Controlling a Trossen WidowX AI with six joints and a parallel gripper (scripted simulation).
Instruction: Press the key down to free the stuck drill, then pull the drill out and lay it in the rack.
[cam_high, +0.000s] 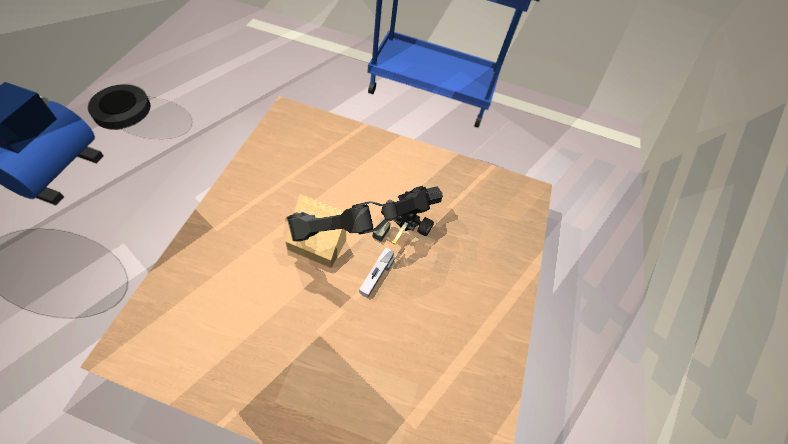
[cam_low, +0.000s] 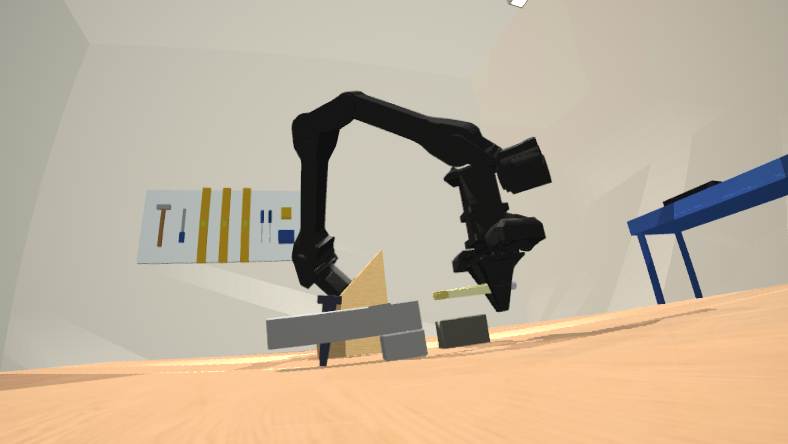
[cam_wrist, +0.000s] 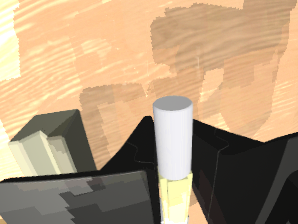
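The olive-green block is 8 cm behind my gripper tip, 3 cm to the right of it and 2 cm below it. The rest, counted from my gripper tip: dark blue key: 2 cm behind, 23 cm to the right, 1 cm above.
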